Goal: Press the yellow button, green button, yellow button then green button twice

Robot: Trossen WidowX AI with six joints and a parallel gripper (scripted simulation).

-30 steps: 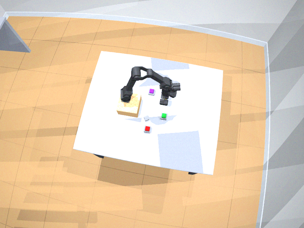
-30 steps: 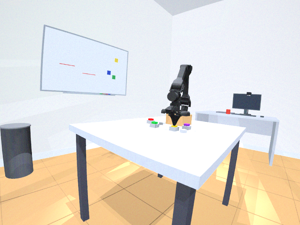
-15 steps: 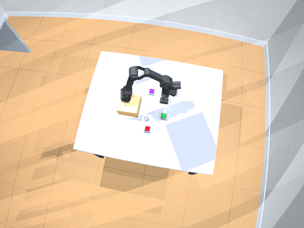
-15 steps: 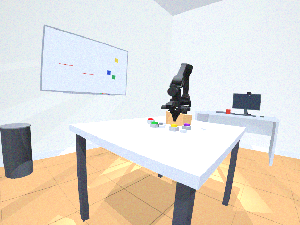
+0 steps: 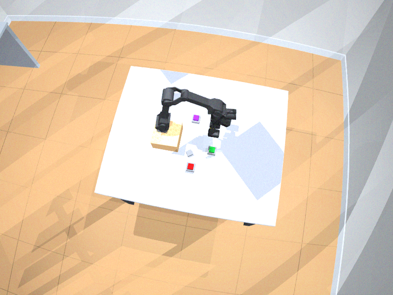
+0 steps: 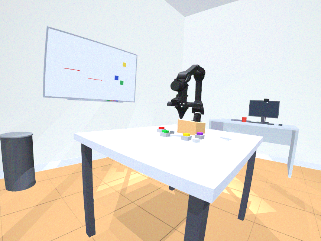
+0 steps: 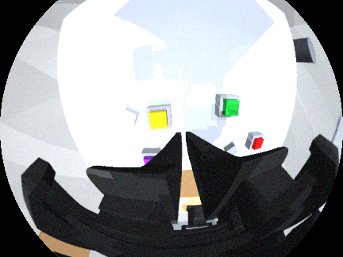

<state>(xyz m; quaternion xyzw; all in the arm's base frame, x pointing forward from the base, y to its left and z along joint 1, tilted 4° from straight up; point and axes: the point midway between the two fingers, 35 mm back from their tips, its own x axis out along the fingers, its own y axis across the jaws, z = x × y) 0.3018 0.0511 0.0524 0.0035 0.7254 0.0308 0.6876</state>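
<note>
My gripper tip is 11 cm to the left of the green button, 9 cm above it and 1 cm short of it. From my gripper tip the other things lie so: small white block: 12 cm below, 11 cm to the left, 1 cm behind; then yellow button: 9 cm below, 4 cm to the left, 2 cm behind; then purple button: 13 cm behind, 9 cm below, 7 cm to the left.
</note>
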